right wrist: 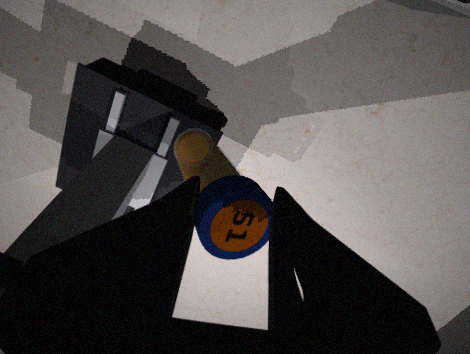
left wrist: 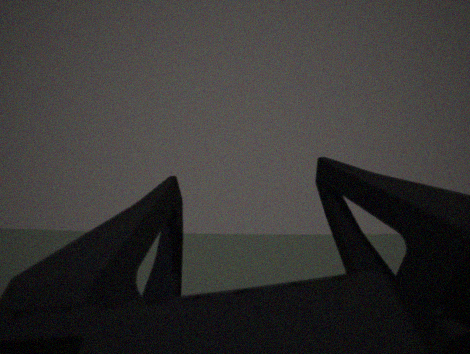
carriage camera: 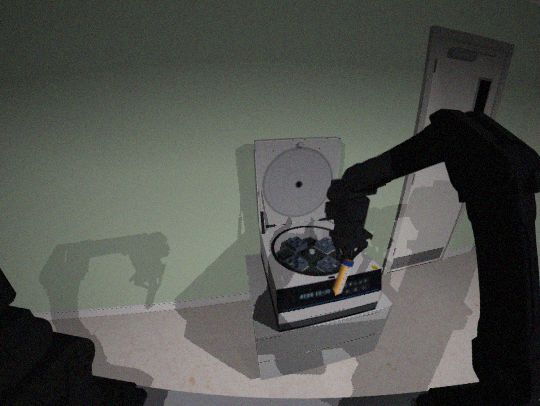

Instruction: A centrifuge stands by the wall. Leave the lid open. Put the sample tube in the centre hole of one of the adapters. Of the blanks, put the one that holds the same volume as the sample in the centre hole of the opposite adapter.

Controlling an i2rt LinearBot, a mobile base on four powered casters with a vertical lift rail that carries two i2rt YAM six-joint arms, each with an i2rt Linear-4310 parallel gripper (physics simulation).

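Frame: origin at the left arm's base, x right, y up, z back, level; millimetres.
Seen in the pictures: left gripper, fingertip midpoint: (left wrist: 248, 178); right gripper, fingertip midpoint: (right wrist: 236, 193) (carriage camera: 344, 261); left arm's base, link origin: (carriage camera: 86, 405).
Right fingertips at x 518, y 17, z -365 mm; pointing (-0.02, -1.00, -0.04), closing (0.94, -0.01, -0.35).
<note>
Offsets run from my right fingertips to a thing's middle. Level surfaces: height alone.
The centrifuge (carriage camera: 325, 309) stands on a low cabinet by the wall with its lid (carriage camera: 298, 165) open and upright. Its rotor @[dy -375, dx -6, dz -476 mm] (carriage camera: 312, 251) carries blue-grey adapters; their holes are too small to make out. My right gripper (carriage camera: 347, 260) (right wrist: 236, 193) is shut on the orange sample tube @[dy -43, dx -10, dz +24 mm] (carriage camera: 341, 280) (right wrist: 232, 225), gripping it at its blue cap marked S1. The tube hangs slightly tilted, in front of the centrifuge's front panel in the carriage view. My left gripper (left wrist: 248, 178) is open and empty in the left wrist view. No blanks show in the views.
The grey cabinet (carriage camera: 320, 350) carries the centrifuge. A door (carriage camera: 452, 90) stands in the green wall at the right. The robot's dark base (right wrist: 140, 110) shows at the upper left of the right wrist view, above the speckled floor @[dy -1101 mm] (right wrist: 360, 150).
</note>
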